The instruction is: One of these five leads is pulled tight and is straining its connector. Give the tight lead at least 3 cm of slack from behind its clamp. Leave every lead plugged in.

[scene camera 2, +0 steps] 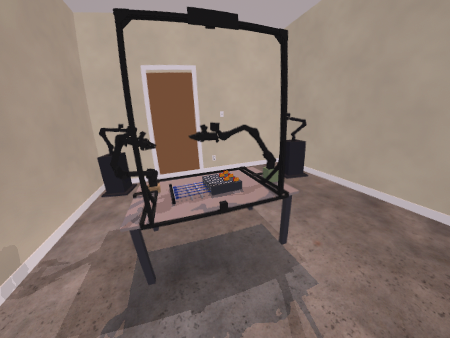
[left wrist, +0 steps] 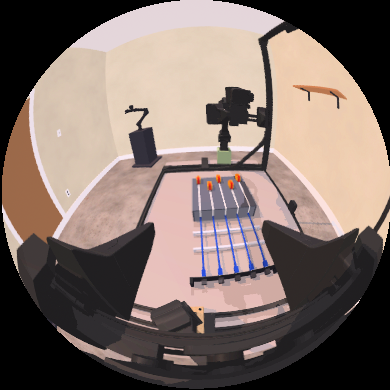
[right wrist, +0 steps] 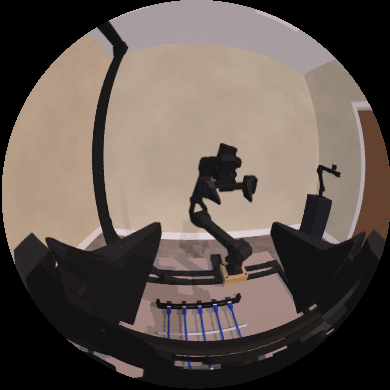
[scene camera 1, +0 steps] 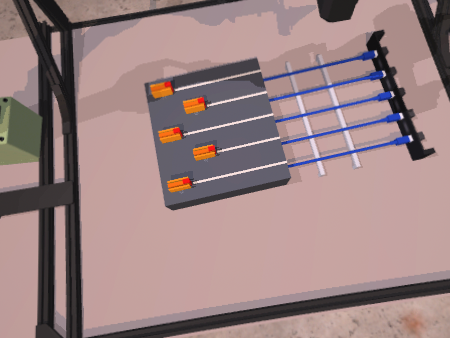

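Where they show: left gripper, fingertip midpoint: [scene camera 2: 155, 146] [left wrist: 209, 227] [right wrist: 236, 201]; right gripper, fingertip midpoint: [scene camera 2: 188, 136] [left wrist: 246, 115] [right wrist: 219, 229]; left arm's base, origin of the base link: [scene camera 2: 153, 185] [left wrist: 184, 321] [right wrist: 233, 269]; right arm's base, origin of the base link: [scene camera 2: 270, 167] [left wrist: 223, 148].
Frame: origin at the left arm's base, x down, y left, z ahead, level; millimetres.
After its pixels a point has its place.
Note:
Five leads run side by side, white over the grey block [scene camera 1: 220, 170] @[x -13, y -60, z 552 mm] [left wrist: 202, 214] @[x 14, y -60, z 420 mm] and blue beyond it. One outer lead [scene camera 1: 345, 153] @[x 26, y -51, z 289 mm] [left wrist: 202, 245] @[x 26, y -54, z 276 mm] is at the bottom of scene camera 1. Orange pieces with red parts, such as one [scene camera 1: 170, 135] @[x -34, y -147, z 635 mm] [left wrist: 218, 178] @[x -37, y -150, z 614 mm], stand staggered at the white ends. Blue plugs, such as one [scene camera 1: 402, 140] @[x 22, y -52, z 171 mm] [left wrist: 203, 271] @[x 22, y -54, z 172 mm], meet a black rack [scene camera 1: 417, 150] @[x 24, y -25, z 150 mm] [left wrist: 192, 281] @[x 10, y -21, z 134 mm]. All leads look nearly straight; which is tight I cannot tell. My left gripper [scene camera 2: 154, 145] @[x -326, y -64, z 77 mm] [left wrist: 209, 227] @[x -326, y -64, z 77 mm] and right gripper [scene camera 2: 191, 136] @[x -383, y -169, z 317 mm] [right wrist: 216, 223] @[x -383, y -169, z 317 mm] are open, empty, high above the table.
Two white rods, one [scene camera 1: 306, 120] @[x 31, y -143, z 346 mm] nearer the block and one [scene camera 1: 340, 112] @[x 31, y -144, z 270 mm] nearer the rack, cross the leads. A black frame [scene camera 1: 77, 250] [scene camera 2: 215, 212] edges the table. A green base block [scene camera 1: 20, 132] @[x -31, y -222, z 936 mm] [left wrist: 224, 156] @[x -22, y -240, z 934 mm] and a tan one [right wrist: 234, 276] @[x 1, y -8, z 43 mm] carry the arms.

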